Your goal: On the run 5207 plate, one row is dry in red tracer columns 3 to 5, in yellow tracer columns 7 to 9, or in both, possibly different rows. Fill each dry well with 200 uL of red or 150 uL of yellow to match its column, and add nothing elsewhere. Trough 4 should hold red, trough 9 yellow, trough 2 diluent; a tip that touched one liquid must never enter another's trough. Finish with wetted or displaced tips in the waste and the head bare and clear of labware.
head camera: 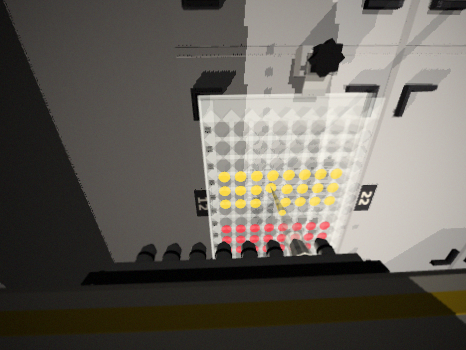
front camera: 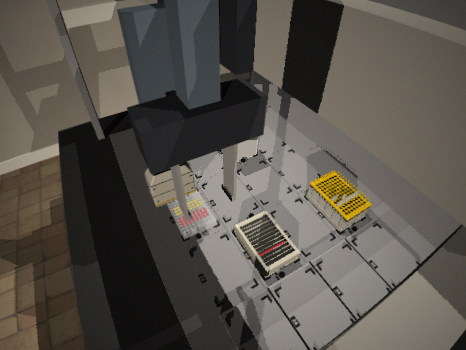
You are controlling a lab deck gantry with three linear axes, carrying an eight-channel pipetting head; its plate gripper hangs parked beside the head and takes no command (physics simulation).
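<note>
The run 5207 plate [front camera: 202,231] [head camera: 206,150] lies under the pipetting head [front camera: 171,187] [head camera: 240,272]. In the head camera, one channel carries a clear tip [head camera: 299,246] with yellow liquid [head camera: 282,213] low in it; its end is over or in the fourth well of the middle yellow line, which shows yellow. The fourth well of the yellow line nearest the head looks dry; the far line is full. Red wells [head camera: 255,228] show in three lines, the nearest partly hidden. The trough rack [front camera: 293,257] shows one red trough [front camera: 272,248]. The parked plate gripper [front camera: 209,206] is open and empty.
A yellow tip rack [front camera: 340,195] with some empty places stands at the right. A pale container [front camera: 248,149], partly hidden, stands behind the dark gripper body [front camera: 205,130]. A dark knob [head camera: 326,57] stands just beyond the plate's far edge.
</note>
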